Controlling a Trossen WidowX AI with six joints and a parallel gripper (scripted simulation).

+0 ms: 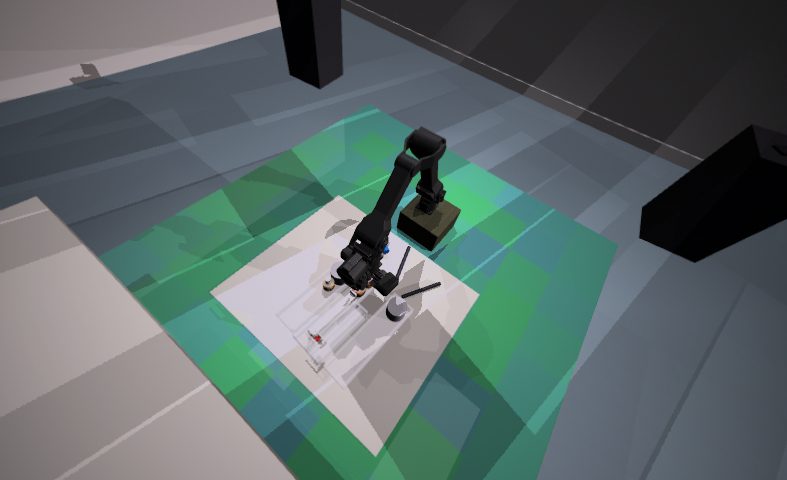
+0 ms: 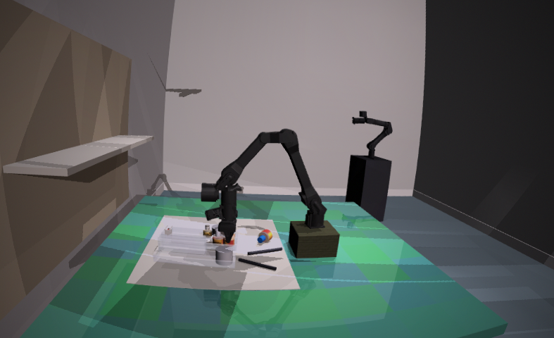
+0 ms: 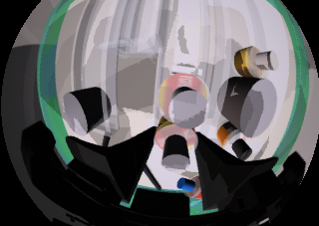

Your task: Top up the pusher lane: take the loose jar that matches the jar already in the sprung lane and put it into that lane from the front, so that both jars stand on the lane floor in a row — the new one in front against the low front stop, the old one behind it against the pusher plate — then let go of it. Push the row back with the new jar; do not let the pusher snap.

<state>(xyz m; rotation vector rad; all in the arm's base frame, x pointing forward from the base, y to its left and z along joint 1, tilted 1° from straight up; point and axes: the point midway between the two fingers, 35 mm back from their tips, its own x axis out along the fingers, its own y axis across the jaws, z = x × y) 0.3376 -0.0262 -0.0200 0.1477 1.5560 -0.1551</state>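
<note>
My gripper tip is now 150 mm short of the clear sprung lane and 10 mm above it. Round my gripper tip: red mark (230 mm ahead, 10 mm to the right, 40 mm above).
</note>
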